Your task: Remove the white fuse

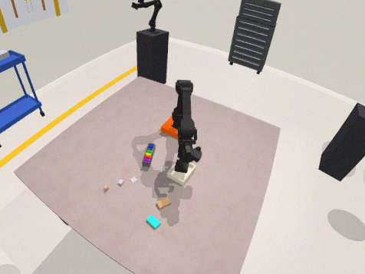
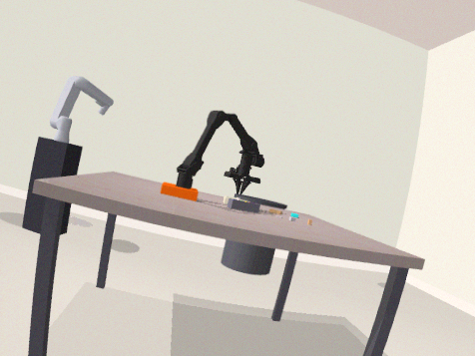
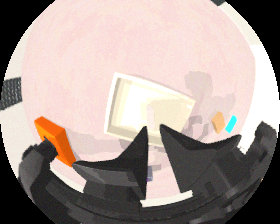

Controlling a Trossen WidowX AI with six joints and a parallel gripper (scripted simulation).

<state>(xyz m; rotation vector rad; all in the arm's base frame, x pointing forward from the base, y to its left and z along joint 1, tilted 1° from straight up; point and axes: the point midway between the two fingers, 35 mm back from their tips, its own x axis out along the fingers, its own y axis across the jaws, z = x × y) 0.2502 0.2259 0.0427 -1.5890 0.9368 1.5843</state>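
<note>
Now: gripper tip 3 cm above the white fuse. Also, from my gripper tip: small orange cube 35 cm ahead, 22 cm to the right, 5 cm below; cream tray 5 cm below; cyan block 31 cm ahead, 8 cm to the left, 5 cm below.
</note>
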